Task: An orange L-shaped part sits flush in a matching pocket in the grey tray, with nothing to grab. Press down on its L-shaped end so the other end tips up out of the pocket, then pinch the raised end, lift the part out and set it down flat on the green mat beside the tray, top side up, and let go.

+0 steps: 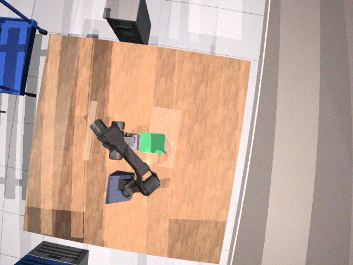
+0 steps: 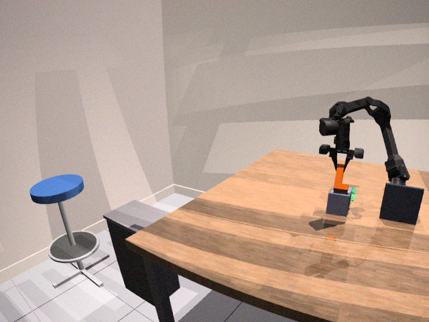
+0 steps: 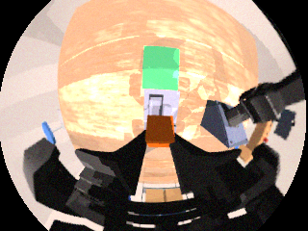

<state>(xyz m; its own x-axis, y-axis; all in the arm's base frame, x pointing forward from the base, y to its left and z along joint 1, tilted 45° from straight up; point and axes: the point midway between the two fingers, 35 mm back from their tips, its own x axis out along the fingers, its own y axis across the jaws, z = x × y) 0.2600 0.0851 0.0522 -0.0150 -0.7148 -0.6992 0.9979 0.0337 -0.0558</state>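
Now: gripper tip 10 mm past the green mat, 140 mm to the left of it and 170 mm above it. The rest, counted from my gripper tip: orange L-shaped part: 20 mm behind, 30 mm to the left, 30 mm below.
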